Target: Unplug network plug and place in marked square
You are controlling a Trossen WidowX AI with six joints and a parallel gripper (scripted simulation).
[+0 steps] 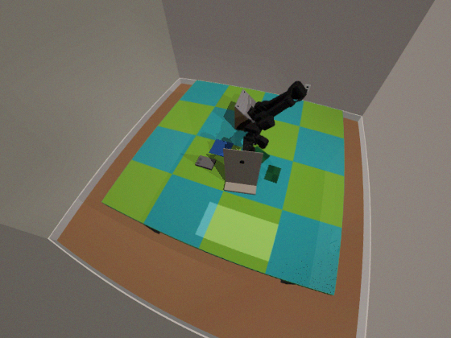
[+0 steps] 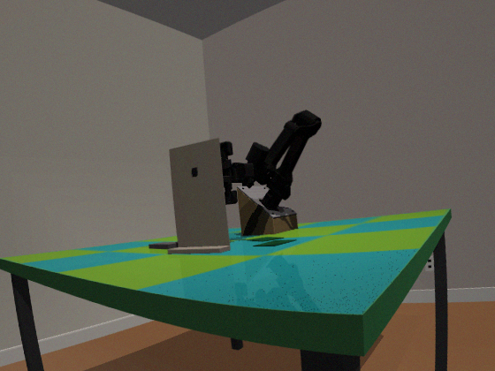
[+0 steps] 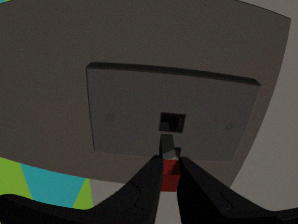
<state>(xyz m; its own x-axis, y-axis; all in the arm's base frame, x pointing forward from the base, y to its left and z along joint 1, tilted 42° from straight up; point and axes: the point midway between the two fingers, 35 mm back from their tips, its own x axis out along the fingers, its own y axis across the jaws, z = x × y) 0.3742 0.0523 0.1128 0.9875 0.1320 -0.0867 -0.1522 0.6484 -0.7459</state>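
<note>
My gripper tip is now 21 cm to the left of the blue marked square, 21 cm above it and 13 cm past it. From my gripper tip the other things lie so: grey panel (8 cm below, 5 cm ahead, 2 cm to the left); network plug (right at my gripper tip); dark green board (21 cm below, 15 cm to the left, 10 cm behind).
</note>
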